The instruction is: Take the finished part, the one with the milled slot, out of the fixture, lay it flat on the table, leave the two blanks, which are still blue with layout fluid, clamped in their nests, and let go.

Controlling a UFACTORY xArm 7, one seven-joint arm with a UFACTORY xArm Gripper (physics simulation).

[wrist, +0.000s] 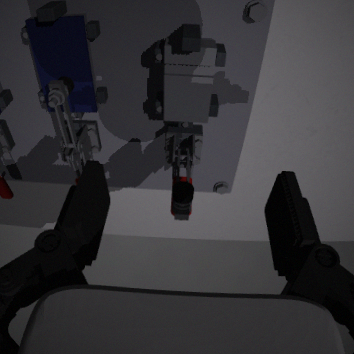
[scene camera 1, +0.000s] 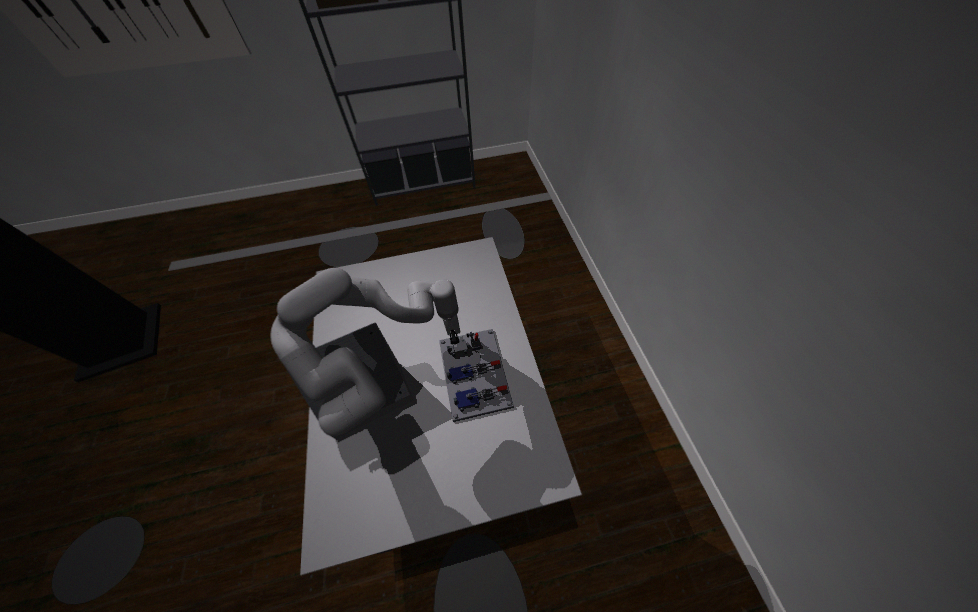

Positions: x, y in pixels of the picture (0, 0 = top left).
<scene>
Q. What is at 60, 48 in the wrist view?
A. A blue blank.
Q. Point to a finished part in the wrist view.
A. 188, 75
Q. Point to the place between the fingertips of my gripper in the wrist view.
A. At 188, 184
</scene>
